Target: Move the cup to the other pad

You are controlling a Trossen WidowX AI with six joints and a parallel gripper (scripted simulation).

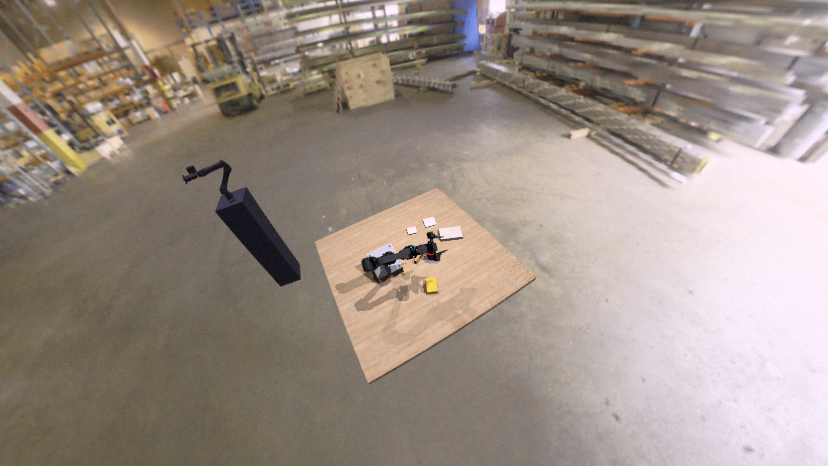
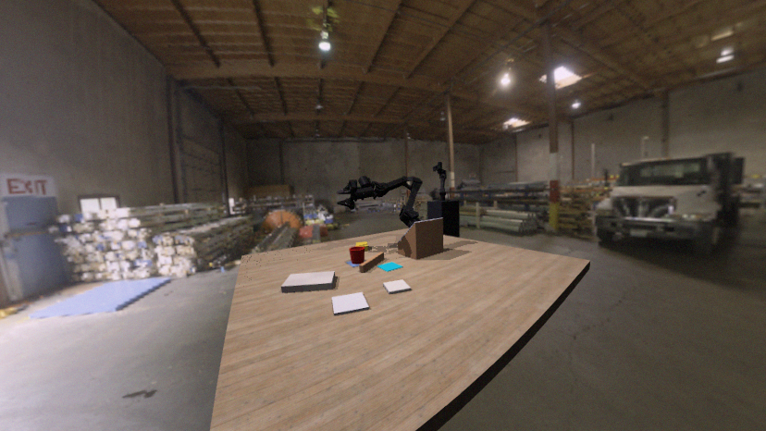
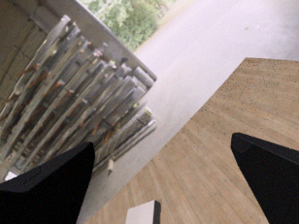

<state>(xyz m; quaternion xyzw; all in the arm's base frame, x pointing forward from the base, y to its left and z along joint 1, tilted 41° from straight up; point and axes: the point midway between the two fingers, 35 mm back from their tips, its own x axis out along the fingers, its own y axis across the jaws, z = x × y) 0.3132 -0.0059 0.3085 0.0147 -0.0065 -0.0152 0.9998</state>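
My gripper tip is 40 mm past the red cup, 170 mm to the right of it and 280 mm above it. Round my gripper tip: blue pad: 40 mm behind, 170 mm to the left, 330 mm below; yellowish marble: 50 mm behind, 160 mm to the left, 300 mm below; yellow block: 150 mm behind, 70 mm to the right, 300 mm below.
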